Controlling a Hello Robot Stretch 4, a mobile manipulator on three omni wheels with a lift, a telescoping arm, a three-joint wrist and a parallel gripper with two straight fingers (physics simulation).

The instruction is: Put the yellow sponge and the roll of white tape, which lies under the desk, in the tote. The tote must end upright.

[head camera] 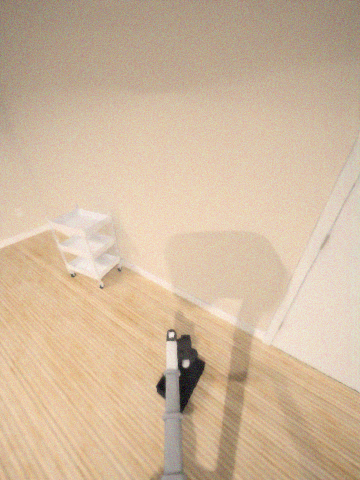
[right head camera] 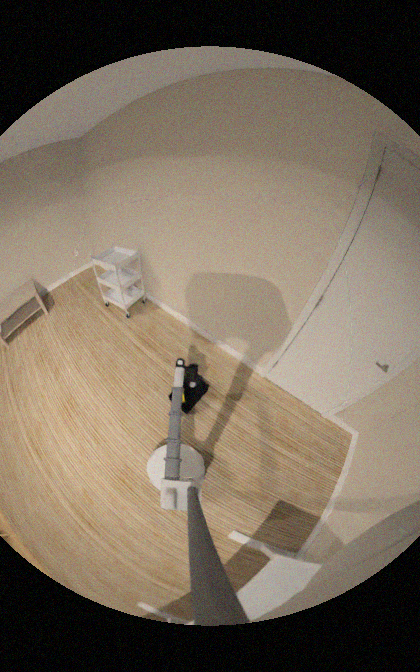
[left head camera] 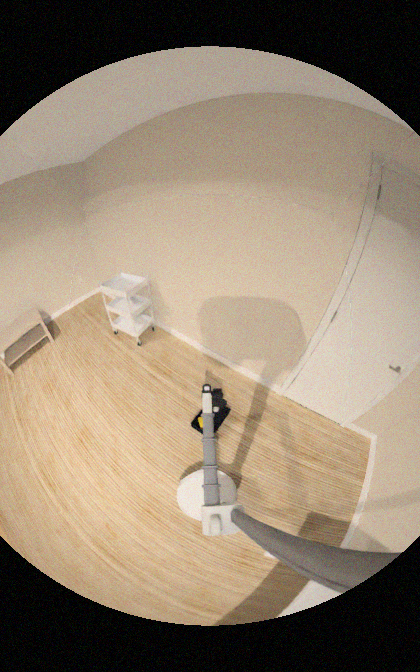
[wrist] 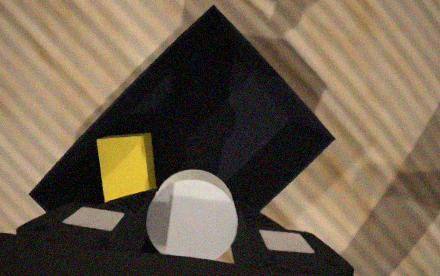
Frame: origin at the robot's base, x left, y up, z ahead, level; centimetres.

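Seen in the pictures: gripper, fingertip midpoint: (head camera: 185, 364) (wrist: 193, 213).
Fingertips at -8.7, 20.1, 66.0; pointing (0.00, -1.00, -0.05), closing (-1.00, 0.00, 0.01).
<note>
A point is followed by its place in that frame, as x, y, z.
The black tote (head camera: 192, 382) @[-14.0, -2.4, 63.9] (left head camera: 221, 416) (right head camera: 201, 391) (wrist: 270, 120) @[-17.9, -2.4, 72.3] stands upright on the wooden floor below the arm's end. The yellow sponge (left head camera: 201, 422) (right head camera: 183, 397) (wrist: 124, 167) @[0.9, 2.1, 63.5] lies inside it, at the left in the wrist view. My gripper (wrist: 193, 213) @[-8.7, 20.1, 66.0] is shut on the roll of white tape (head camera: 186, 363) @[-9.1, 22.5, 65.4] (left head camera: 216, 409) (right head camera: 192, 384) (wrist: 202, 215) @[-9.2, 22.5, 66.9], which shows as a pale disc between the fingers. In the wrist view the tape overlaps the tote's near part, and the fingers hide the near corner. The tape's height above the tote is hard to tell.
A white three-tier cart (head camera: 75, 228) @[83.6, 69.9, 158.1] (left head camera: 120, 286) (right head camera: 117, 258) stands by the wall, beyond the tote to the left. A low wooden shelf (left head camera: 47, 327) (right head camera: 41, 300) is at the far left. A white door (head camera: 330, 300) @[-93.7, 64.1, 77.1] (left head camera: 380, 300) is at the right. A white surface (right head camera: 280, 585) shows at the lower right.
</note>
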